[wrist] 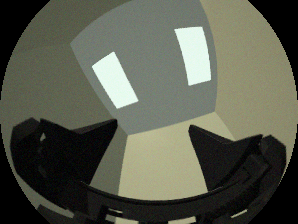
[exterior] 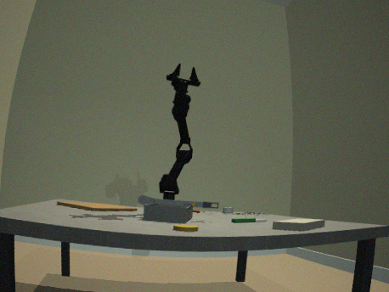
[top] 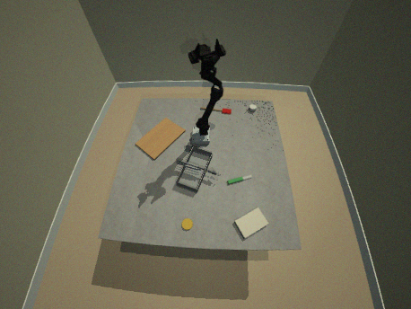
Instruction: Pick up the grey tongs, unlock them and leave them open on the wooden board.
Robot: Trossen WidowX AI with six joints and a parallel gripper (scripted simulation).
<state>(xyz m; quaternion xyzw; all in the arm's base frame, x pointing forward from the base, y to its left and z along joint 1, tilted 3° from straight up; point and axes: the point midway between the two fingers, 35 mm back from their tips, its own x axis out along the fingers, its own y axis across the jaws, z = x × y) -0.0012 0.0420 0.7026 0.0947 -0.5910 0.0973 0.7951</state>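
Right now the dark roasting tin is 750 mm below my gripper tip, 270 mm ahead of it and 120 mm to the right of it. Also, from my gripper tip: small white cup (760 mm below, 440 mm to the left, 300 mm behind); then red-handled tool (770 mm below, 310 mm behind, 130 mm to the left); then wooden board (770 mm below, 390 mm to the right, 50 mm behind).
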